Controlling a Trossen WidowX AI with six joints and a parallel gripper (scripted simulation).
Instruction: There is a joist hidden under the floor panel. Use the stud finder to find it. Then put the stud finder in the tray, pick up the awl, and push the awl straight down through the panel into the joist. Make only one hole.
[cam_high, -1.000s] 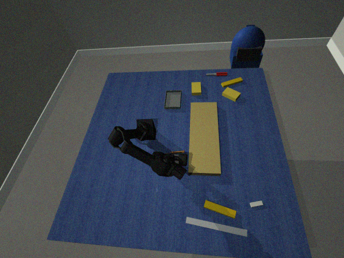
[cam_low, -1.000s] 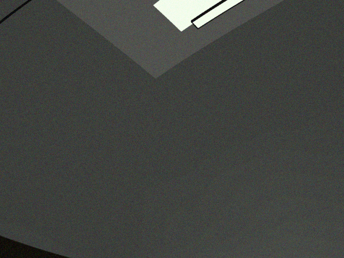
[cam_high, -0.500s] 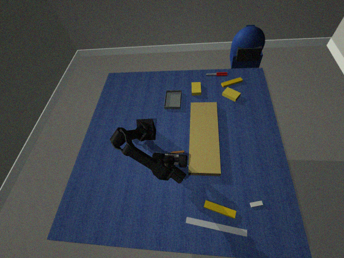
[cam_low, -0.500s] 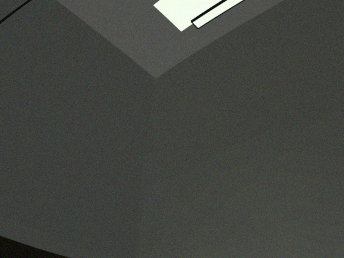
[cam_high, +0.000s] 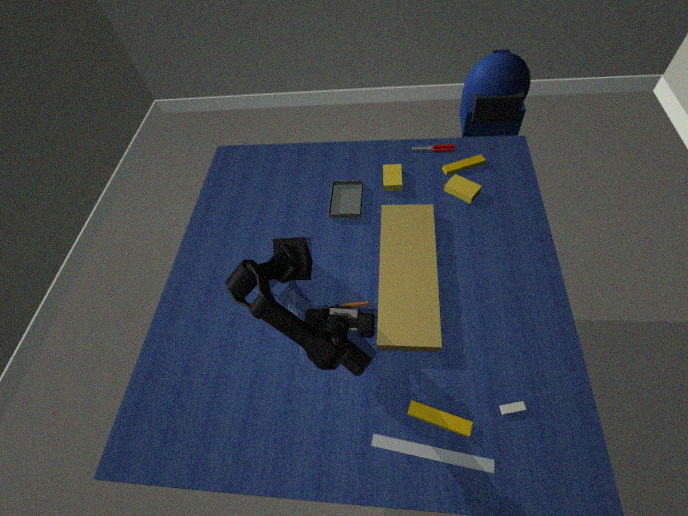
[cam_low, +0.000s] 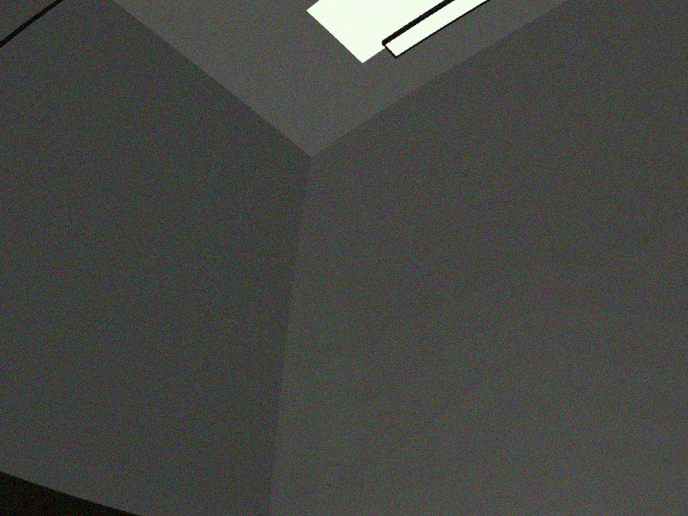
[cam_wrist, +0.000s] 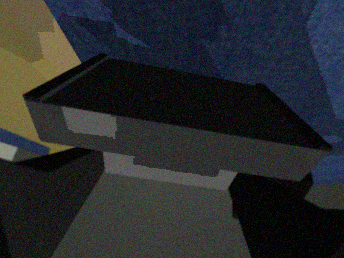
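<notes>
Right now my gripper tip is 2 cm past the stud finder and 1 cm above it. The rest, counted from my gripper tip: square light (3 cm behind, 1 cm to the left); orange-handled awl (7 cm below, 5 cm to the left, 1 cm behind); grey tray (49 cm to the left, 9 cm behind, 7 cm below).
</notes>
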